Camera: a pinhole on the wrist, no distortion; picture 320 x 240 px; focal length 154.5 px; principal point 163.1 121.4 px. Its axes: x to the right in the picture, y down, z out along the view. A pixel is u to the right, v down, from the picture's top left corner.
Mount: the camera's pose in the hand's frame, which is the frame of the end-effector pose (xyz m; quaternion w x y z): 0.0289 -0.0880 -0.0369 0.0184 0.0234 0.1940 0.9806
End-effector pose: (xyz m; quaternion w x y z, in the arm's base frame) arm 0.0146 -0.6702 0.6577 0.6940 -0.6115 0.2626 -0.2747
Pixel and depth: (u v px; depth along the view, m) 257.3 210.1 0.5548
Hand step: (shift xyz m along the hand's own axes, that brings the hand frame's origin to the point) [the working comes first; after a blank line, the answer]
In the camera's frame: 0.3383 0.3185 0.5548

-0.2879 -0.1565 0.6101
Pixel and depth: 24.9 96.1 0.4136
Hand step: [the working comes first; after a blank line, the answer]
In the camera's frame: -0.3700 -0.0677 0.4136

0.4220 0.1149 0.3050
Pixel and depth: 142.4 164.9 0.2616
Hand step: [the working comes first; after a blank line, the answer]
In the camera's frame: -0.0350 0.0737 0.2616

0.0758 -0.0583 0.2315
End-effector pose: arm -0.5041 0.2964 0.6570 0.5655 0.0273 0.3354 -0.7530
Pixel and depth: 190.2 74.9 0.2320
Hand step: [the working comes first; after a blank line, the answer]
In the camera's frame: 0.0407 -0.0698 0.2320

0.0025 0.0664 0.1523
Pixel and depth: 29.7 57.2 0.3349
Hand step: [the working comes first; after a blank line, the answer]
In the camera's frame: -0.2892 -0.1392 0.3349

0.3391 0.1547 0.2082
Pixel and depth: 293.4 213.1 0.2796
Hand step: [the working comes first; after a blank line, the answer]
In the camera's frame: 0.2358 0.1660 0.2796

-0.1961 -0.1246 0.2938
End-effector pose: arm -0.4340 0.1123 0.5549 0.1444 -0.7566 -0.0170 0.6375
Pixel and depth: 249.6 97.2 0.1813
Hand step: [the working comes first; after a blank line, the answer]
In the camera's frame: 0.1015 -0.0284 0.1813

-0.0620 0.0116 0.1237
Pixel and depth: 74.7 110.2 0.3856
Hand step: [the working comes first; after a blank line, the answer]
In the camera's frame: -0.2206 -0.0280 0.3856

0.2703 0.0742 0.3000
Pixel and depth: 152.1 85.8 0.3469
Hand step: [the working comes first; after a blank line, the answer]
In the camera's frame: -0.0247 -0.0799 0.3469

0.0741 0.1164 0.2521
